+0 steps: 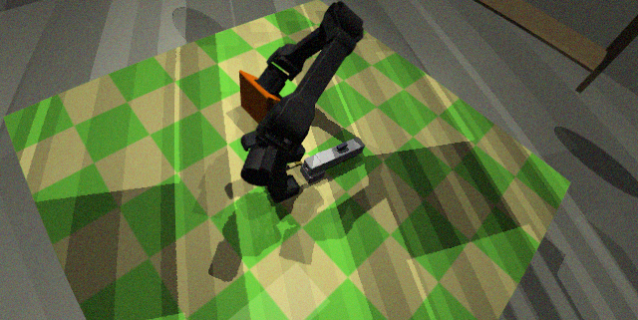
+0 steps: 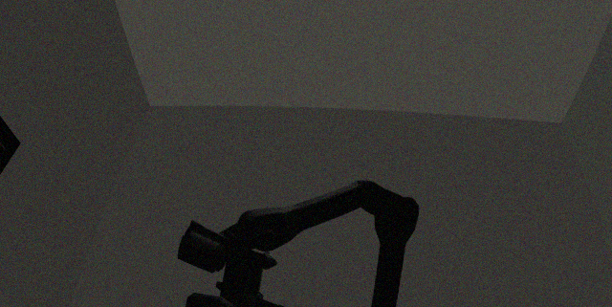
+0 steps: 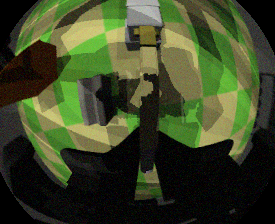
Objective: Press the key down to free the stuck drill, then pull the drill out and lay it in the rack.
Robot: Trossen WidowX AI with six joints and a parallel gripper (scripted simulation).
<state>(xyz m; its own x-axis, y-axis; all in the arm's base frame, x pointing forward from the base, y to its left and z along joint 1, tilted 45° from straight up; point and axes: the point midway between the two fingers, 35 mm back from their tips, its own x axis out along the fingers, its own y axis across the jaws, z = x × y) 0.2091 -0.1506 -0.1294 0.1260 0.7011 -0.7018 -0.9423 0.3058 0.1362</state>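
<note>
Now: the drill 40 mm to the left of my gripper tip, 30 mm above it and 10 mm ahead of it. The rest, counted from my gripper tip: grey housing block: 190 mm to the left, 60 mm ahead, 20 mm below; then dark key: 210 mm to the left, 70 mm ahead.
</note>
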